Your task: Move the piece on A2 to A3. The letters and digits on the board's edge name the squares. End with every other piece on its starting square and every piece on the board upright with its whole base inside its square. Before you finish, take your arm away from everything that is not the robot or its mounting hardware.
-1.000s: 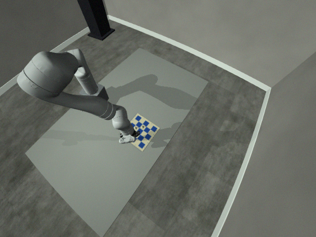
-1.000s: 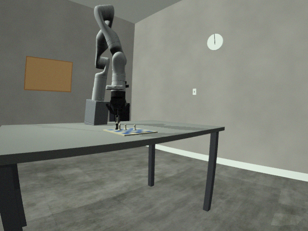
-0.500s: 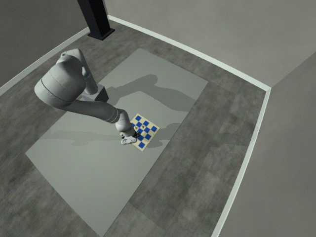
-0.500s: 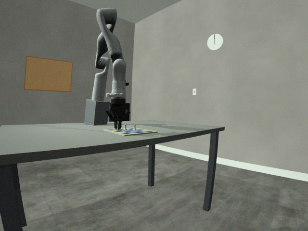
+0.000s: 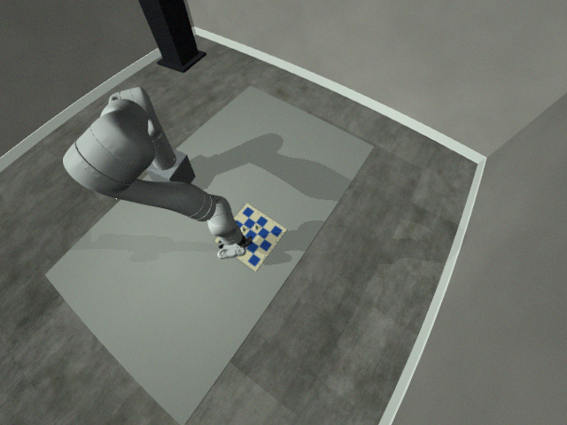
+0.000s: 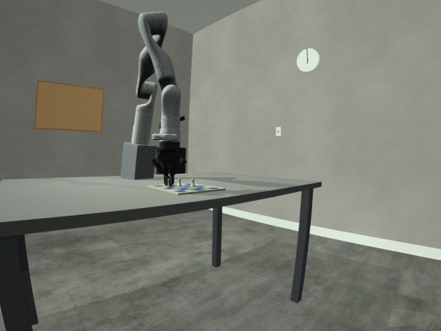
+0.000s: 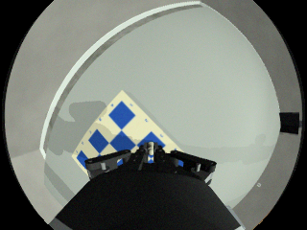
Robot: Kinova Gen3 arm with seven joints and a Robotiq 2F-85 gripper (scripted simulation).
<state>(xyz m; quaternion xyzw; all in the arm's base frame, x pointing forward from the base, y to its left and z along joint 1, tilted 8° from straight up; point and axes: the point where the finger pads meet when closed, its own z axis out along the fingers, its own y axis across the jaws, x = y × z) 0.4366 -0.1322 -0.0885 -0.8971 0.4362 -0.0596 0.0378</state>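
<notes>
Now: the chessboard 10 mm ahead of my hand, 80 mm to the left of it and 30 mm below it. From my hand the other things lie so: dark piece (70 mm behind, 50 mm to the left, 10 mm below).
</notes>
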